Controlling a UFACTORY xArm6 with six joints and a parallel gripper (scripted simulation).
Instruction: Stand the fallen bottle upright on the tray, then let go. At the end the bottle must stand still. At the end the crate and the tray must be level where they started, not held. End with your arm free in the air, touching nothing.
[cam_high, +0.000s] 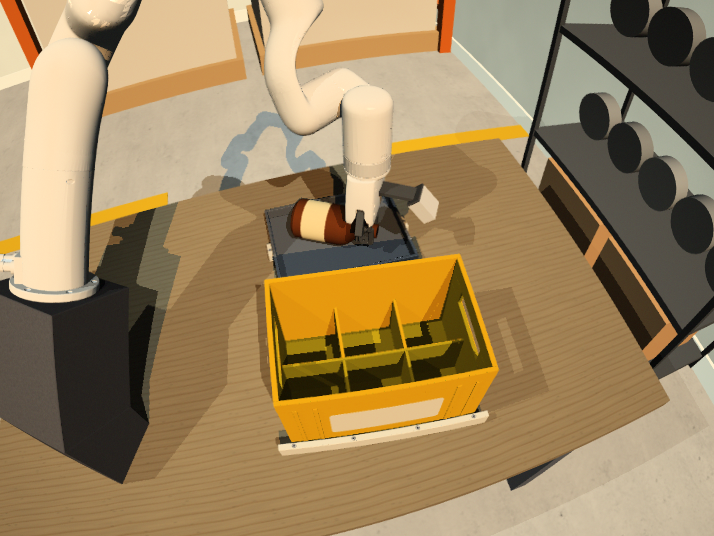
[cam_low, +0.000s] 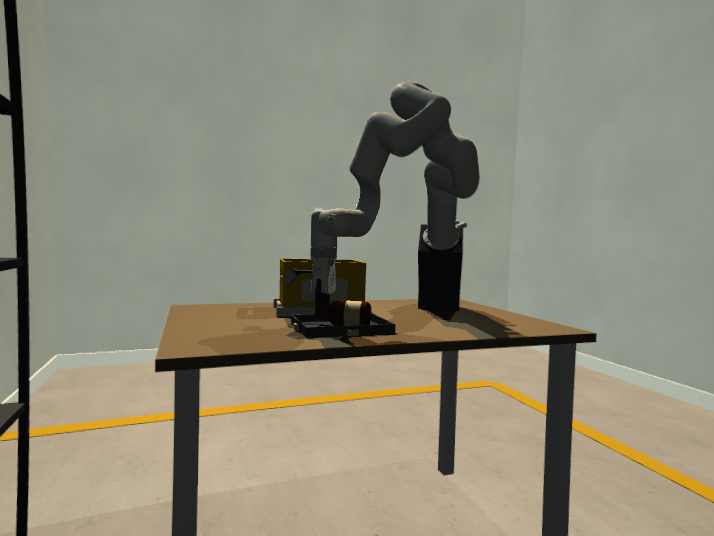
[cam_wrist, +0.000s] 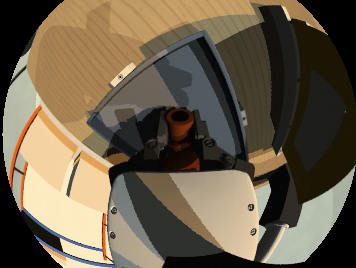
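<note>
Now: the brown bottle 5 cm behind my hand and 3 cm to the left of it. From my hand the other things lie so: dark grey tray 5 cm behind, 3 cm below, 2 cm to the left; then yellow crate 27 cm to the right, 6 cm behind, 4 cm above.
</note>
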